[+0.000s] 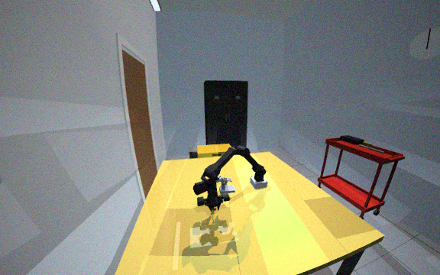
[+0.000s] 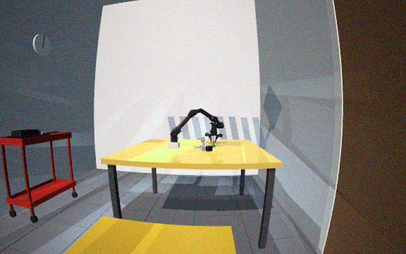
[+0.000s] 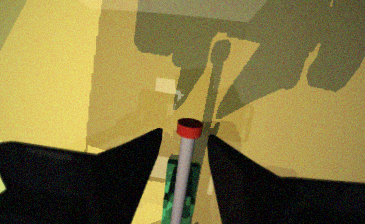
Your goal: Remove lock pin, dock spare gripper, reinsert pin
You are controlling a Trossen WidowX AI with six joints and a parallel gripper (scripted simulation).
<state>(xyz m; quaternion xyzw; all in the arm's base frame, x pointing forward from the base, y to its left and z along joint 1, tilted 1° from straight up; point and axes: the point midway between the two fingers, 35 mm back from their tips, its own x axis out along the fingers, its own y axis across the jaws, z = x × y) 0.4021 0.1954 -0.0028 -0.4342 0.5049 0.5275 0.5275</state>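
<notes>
Now: gripper tip 100 mm to the left of the green bracket and 10 mm below it. Also, from my gripper tip: spare gripper: 360 mm to the right, 100 mm behind; mount: 210 mm to the right, 130 mm behind, 30 mm above.
</notes>
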